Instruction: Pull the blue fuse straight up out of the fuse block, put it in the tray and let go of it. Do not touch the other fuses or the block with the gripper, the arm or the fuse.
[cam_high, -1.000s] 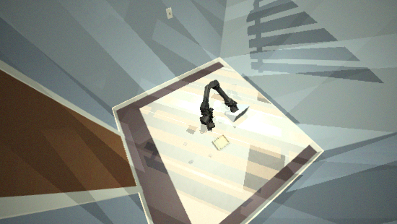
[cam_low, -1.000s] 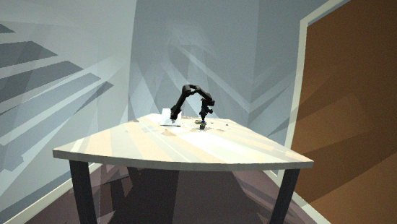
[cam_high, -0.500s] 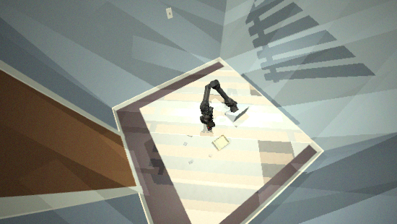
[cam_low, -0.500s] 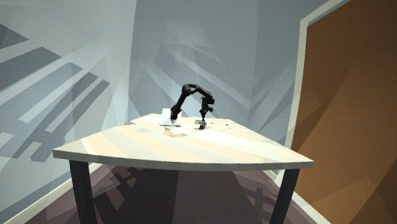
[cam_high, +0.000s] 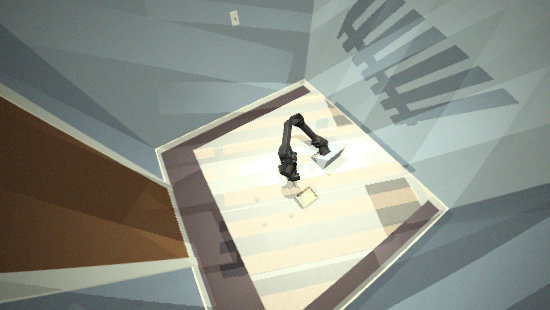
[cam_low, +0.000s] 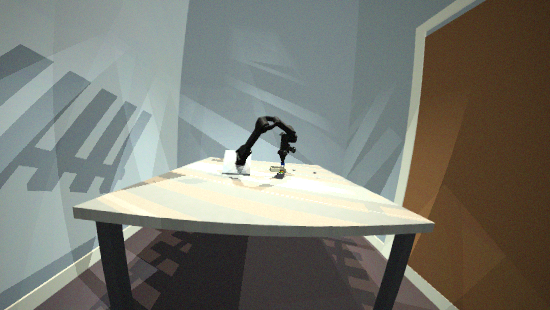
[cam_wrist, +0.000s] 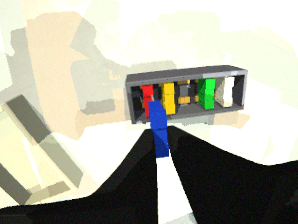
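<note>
My gripper tip is 10 mm past the flat tan tray, 180 mm to the right of it and 100 mm above it. The rest, counted from my gripper tip: red fuse: 70 mm below; blue fuse: 10 mm below; yellow fuse: 10 mm behind, 20 mm to the right, 70 mm below.
</note>
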